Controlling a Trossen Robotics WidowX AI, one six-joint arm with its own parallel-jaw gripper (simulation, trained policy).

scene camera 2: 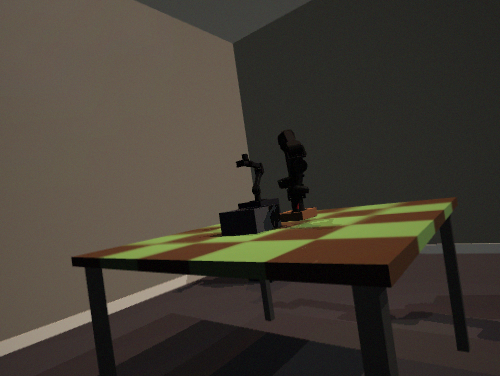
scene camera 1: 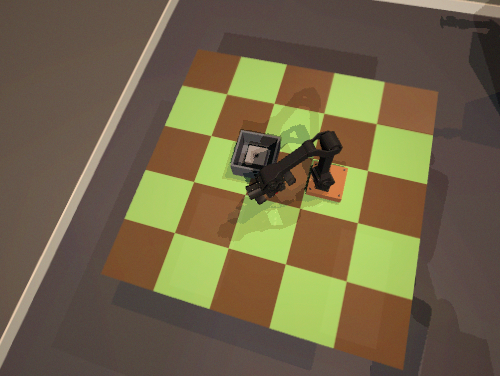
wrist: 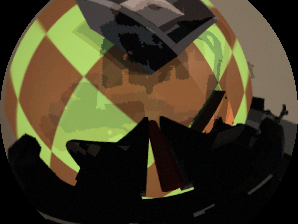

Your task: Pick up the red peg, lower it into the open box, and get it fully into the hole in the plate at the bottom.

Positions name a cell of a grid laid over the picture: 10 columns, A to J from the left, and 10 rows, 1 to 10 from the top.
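The gripper (wrist: F6) appears in the wrist view, while a dark box (scene camera 2: F6) can be seen in scene camera 2. Scene camera 1 offers a view of the box (scene camera 1: F4) too.
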